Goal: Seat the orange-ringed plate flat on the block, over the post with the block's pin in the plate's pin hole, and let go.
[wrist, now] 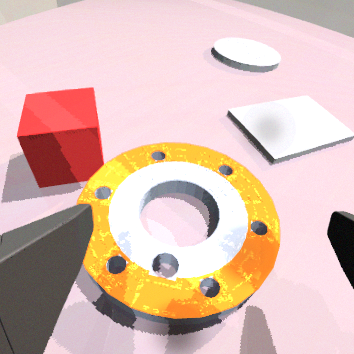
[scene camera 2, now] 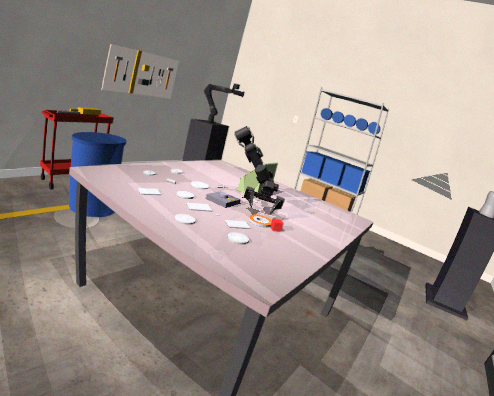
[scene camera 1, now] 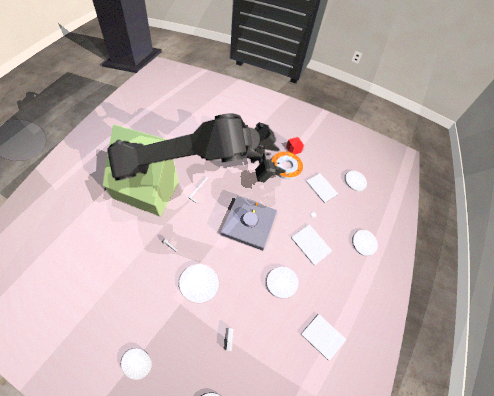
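Where they show: gripper, fingertip midpoint: [wrist: 213, 219] [scene camera 2: 260, 210] [scene camera 1: 282, 160]; arm's base, origin of the base link: [scene camera 1: 138, 159].
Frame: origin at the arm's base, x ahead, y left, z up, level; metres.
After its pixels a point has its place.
Observation:
The orange-ringed plate [scene camera 1: 300, 165] {y 0.260, x 0.414, z -0.137 m} [scene camera 2: 252, 219] {y 0.226, x 0.410, z -0.138 m} [wrist: 232, 215] {y 0.223, x 0.382, z -0.138 m} lies flat on the table, with a large centre hole, small holes in its orange rim and a further hole in its white part. My gripper [scene camera 1: 279, 160] {y 0.227, x 0.351, z -0.105 m} [scene camera 2: 262, 209] {y 0.227, x 0.351, z -0.105 m} [wrist: 213, 219] {y 0.227, x 0.351, z -0.105 m} is open and empty. In the wrist view its fingers show wide apart, left and right of the plate, the left fingertip overlapping the rim in the picture. The grey block [scene camera 1: 265, 225] {y 0.004, x 0.366, z -0.126 m} [scene camera 2: 218, 199] {y 0.013, x 0.381, z -0.127 m} stands apart from the plate, with its round post [scene camera 1: 250, 218] {y 0.001, x 0.321, z -0.111 m} upright. A small yellow mark, perhaps the pin, shows beside the post.
A red cube [scene camera 1: 295, 145] {y 0.315, x 0.377, z -0.110 m} [scene camera 2: 277, 225] {y 0.340, x 0.394, z -0.123 m} [wrist: 62, 135] {y 0.315, x 0.363, z -0.113 m} sits close beside the plate. A white square tile [scene camera 1: 321, 187] {y 0.207, x 0.500, z -0.145 m} [scene camera 2: 237, 224] {y 0.213, x 0.510, z -0.145 m} [wrist: 292, 127] {y 0.209, x 0.493, z -0.145 m} and a white disc [scene camera 1: 356, 180] {y 0.286, x 0.617, z -0.142 m} [scene camera 2: 238, 238] {y 0.292, x 0.626, z -0.142 m} [wrist: 247, 52] {y 0.284, x 0.610, z -0.142 m} lie beyond it. A green angular body [scene camera 1: 135, 192] {y -0.065, x 0.010, z -0.064 m} stands under the arm.

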